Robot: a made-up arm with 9 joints. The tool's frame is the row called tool. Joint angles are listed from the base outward.
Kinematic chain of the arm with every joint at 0, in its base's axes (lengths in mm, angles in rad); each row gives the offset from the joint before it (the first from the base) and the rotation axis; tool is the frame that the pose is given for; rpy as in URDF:
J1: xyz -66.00 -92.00 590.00 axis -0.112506 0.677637 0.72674
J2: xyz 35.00 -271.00 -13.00 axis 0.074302 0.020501 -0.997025
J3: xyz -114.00 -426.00 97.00 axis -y
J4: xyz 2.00 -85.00 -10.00 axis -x
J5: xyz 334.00 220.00 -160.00 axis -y
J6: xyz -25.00 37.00 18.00 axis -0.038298 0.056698 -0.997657
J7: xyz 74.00 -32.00 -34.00 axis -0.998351 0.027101 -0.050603
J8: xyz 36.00 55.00 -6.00 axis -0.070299 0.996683 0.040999
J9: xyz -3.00 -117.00 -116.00 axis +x
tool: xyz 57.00 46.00 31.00 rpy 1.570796 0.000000 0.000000
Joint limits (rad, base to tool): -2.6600..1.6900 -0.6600..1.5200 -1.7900..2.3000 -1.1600..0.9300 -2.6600..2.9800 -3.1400..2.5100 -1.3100..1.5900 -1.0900..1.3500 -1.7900..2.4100
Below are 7 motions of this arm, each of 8 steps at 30 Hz.
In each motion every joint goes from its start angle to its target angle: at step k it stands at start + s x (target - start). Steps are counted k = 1, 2, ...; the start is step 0. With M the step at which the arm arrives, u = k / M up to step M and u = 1 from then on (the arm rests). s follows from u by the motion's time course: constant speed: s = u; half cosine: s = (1 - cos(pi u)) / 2; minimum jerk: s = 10 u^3 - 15 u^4 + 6 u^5.
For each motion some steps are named. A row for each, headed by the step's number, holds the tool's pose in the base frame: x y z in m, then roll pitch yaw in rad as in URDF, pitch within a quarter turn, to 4 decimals.
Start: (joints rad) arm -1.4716 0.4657 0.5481 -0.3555 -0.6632 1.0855 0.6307 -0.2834 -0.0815
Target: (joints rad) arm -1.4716 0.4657 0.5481 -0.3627 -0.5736 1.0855 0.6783 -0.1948 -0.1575
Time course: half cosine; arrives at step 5
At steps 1, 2, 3, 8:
1: -0.5731 -0.4799 0.2507 1.8769 0.4010 -2.1011
2: -0.5710 -0.4792 0.2504 1.8640 0.4169 -2.1007
3: -0.5684 -0.4783 0.2501 1.8482 0.4366 -2.0999
8: -0.5655 -0.4772 0.2498 1.8311 0.4588 -2.0987

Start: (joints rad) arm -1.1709 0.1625 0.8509 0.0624 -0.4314 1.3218 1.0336 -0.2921 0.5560
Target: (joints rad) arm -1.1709 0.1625 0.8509 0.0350 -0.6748 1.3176 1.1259 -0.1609 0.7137
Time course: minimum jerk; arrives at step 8
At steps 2, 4, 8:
2: -0.6057 -0.6456 0.4820 2.0717 0.0860 -2.3793
4: -0.6132 -0.6346 0.4884 2.0175 0.1523 -2.3280
8: -0.6236 -0.6225 0.4988 1.9464 0.2385 -2.2822

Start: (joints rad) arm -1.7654 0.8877 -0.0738 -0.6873 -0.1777 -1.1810 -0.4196 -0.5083 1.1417
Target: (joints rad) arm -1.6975 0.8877 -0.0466 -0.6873 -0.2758 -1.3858 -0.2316 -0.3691 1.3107
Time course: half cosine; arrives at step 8
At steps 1, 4, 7, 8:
1: -0.5254 -0.4185 0.3600 -0.7343 -0.4157 -2.8194
4: -0.5213 -0.4201 0.3856 -0.6361 -0.5730 -2.8651
7: -0.5175 -0.4206 0.4101 -0.5196 -0.7190 -2.9309
8: -0.5172 -0.4206 0.4121 -0.5090 -0.7305 -2.9374

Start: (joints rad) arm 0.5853 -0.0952 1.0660 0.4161 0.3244 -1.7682 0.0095 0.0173 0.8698
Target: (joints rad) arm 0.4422 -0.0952 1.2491 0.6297 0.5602 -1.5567 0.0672 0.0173 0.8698
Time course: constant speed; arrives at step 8
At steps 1, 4, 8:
1: 0.5865 -0.2753 0.6448 1.3591 0.3962 1.9450
4: 0.6083 -0.3201 0.7097 1.1080 0.3823 1.7550
8: 0.6139 -0.3888 0.8038 0.7843 0.3132 1.5363

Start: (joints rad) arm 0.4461 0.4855 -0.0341 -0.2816 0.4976 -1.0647 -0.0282 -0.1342 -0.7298
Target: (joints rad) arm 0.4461 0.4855 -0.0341 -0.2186 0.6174 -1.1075 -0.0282 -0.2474 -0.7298
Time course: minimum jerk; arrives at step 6
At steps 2, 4, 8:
2: 0.3744 -0.4602 0.4409 0.7754 -0.4498 0.8506
4: 0.3746 -0.4586 0.4404 0.6820 -0.5128 0.9267
8: 0.3742 -0.4579 0.4402 0.6467 -0.5335 0.9581

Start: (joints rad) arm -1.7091 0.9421 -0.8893 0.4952 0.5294 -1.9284 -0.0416 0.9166 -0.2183
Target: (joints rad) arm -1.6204 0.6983 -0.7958 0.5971 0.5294 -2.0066 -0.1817 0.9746 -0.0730
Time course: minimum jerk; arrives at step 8
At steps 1, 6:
1: 0.1623 -0.1485 -0.0109 1.1541 -0.0298 0.1352
6: 0.0557 -0.2037 -0.1053 1.1561 0.3547 0.3553

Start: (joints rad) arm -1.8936 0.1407 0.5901 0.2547 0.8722 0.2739 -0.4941 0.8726 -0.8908
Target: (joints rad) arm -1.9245 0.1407 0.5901 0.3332 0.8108 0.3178 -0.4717 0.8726 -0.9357
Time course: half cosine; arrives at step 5
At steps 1, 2, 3, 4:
1: -0.6405 -0.5652 0.3501 2.3666 -0.7995 -2.7206
2: -0.6427 -0.5682 0.3392 2.3288 -0.7782 -2.7052
3: -0.6454 -0.5716 0.3256 2.2836 -0.7510 -2.6882
4: -0.6476 -0.5741 0.3143 2.2482 -0.7282 -2.6760

